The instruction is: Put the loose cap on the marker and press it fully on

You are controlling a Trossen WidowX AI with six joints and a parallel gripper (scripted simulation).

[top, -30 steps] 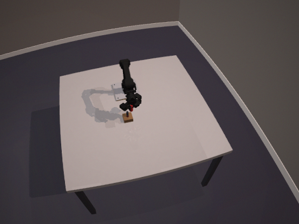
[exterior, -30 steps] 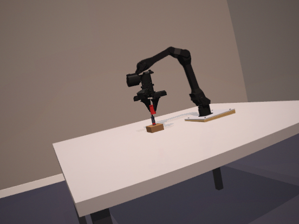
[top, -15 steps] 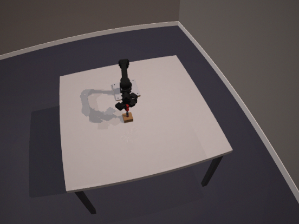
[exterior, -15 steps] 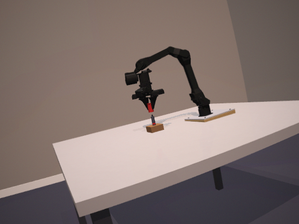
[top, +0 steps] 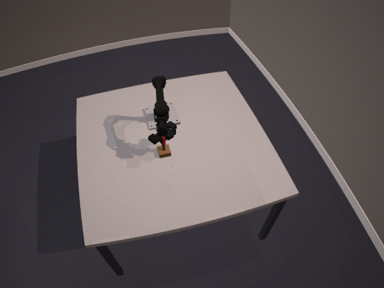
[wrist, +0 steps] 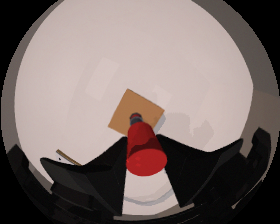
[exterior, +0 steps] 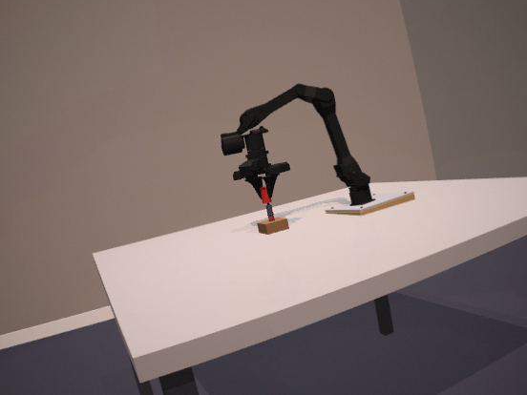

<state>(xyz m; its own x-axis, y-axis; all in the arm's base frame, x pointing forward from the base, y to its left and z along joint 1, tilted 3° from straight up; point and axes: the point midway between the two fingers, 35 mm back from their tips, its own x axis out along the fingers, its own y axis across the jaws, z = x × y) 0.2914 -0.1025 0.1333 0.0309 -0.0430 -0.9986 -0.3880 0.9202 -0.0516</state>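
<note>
The holder block is 90 mm below my gripper tip. The rest, counted from my gripper tip: red cap (10 mm above).
</note>
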